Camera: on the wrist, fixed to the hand. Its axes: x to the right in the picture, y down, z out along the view.
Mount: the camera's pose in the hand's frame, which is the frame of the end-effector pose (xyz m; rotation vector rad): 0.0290 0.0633 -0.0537 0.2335 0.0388 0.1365
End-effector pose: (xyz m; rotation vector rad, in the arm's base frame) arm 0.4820 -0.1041 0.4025 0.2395 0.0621 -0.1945
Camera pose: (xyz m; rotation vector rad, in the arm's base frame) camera 0.5209 -0.0362 0.3625 0.4789 0.0613 -0.0607
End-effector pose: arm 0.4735 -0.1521 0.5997 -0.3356 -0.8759 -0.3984
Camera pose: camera 0.5558 -0.1261 0.5830 -0.1702 -0.8465 -0.1732
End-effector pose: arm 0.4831 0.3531 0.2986 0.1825 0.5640 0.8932
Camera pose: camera 0.4253 0.4108 0.2662 0.4198 0.6983 0.9636
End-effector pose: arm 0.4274 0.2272 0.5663 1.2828 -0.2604 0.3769
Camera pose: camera 0.4266 0.2976 0.6190 1.4893 -0.2778 0.5609
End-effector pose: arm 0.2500 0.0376 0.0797 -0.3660 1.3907 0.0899
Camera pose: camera 0.1873 0.0764 0.0318 -0.0787 1.4463 0.0318
